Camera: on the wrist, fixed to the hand. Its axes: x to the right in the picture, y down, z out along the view.
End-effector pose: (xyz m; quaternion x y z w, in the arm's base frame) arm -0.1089 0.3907 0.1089 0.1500 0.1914 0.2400 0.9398
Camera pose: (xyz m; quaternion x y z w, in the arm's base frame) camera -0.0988 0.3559 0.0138 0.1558 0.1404 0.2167 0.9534
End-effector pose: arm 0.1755 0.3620 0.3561 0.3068 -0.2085 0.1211 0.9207
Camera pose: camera 0.2380 0.3547 0.2761 0.3124 -0.2547 0.0879 0.9110
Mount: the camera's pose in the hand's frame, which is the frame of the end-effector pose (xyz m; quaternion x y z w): 0.0179 -0.0688 -0.0729 -0.0044 -0.0554 -0.0164 0.9983
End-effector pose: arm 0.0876 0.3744 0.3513 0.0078 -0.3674 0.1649 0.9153
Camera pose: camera 0.1697 0.3245 0.3175 0.0189 -0.4181 0.1476 0.8961
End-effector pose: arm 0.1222 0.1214 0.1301 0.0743 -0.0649 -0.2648 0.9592
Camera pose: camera 0.1151 0.0616 0.0480 0.0564 -0.1156 -0.2845 0.9500
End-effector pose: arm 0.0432 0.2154 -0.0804 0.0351 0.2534 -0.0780 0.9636
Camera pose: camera 0.0118 0.1530 -0.1545 0.0223 0.2005 -0.0945 0.9749
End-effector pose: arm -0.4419 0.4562 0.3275 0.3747 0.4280 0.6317 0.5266
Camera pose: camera -0.4885 0.4686 0.2378 0.3997 0.4015 0.6031 0.5615
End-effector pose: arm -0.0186 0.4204 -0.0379 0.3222 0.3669 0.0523 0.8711
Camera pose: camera -0.0647 0.4102 -0.1281 0.3147 0.3231 0.0217 0.8922
